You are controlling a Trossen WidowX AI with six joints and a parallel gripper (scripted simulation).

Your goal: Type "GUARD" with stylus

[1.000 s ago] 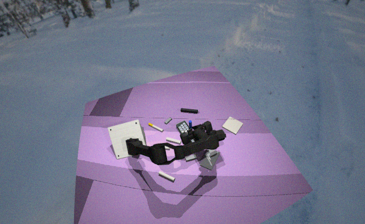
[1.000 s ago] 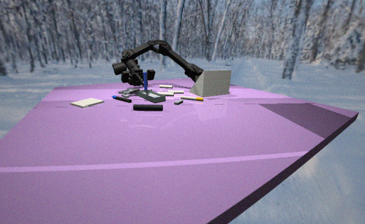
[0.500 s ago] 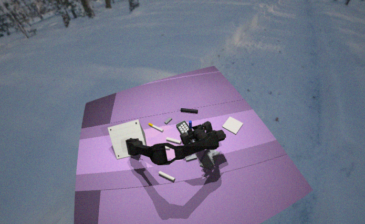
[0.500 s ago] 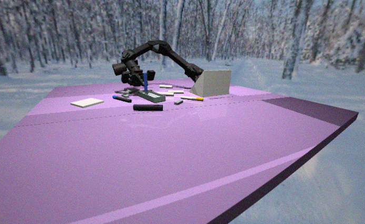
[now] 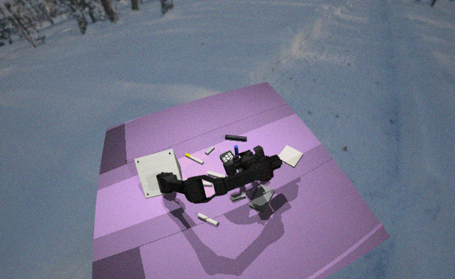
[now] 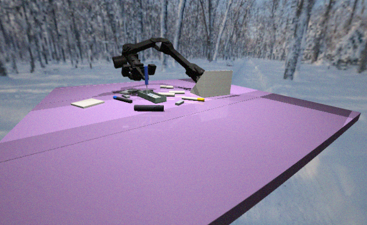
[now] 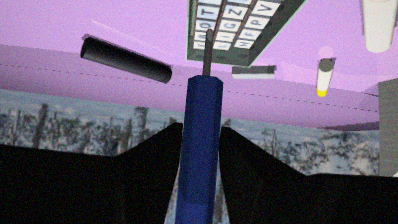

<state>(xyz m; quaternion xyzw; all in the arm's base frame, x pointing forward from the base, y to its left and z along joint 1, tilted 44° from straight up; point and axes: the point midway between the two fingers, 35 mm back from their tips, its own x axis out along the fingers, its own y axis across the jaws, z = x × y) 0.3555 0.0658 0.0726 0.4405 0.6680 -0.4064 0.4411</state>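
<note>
The grey block lies 3 cm behind my gripper tip, 16 cm to the right of it and 10 cm below it. Also, from my gripper tip: grey plate (7 cm ahead, 20 cm to the right, 10 cm below); blue-tipped pen (14 cm ahead, 2 cm to the right, 9 cm below); black stylus (3 cm ahead, 19 cm to the left, 9 cm below).
</note>
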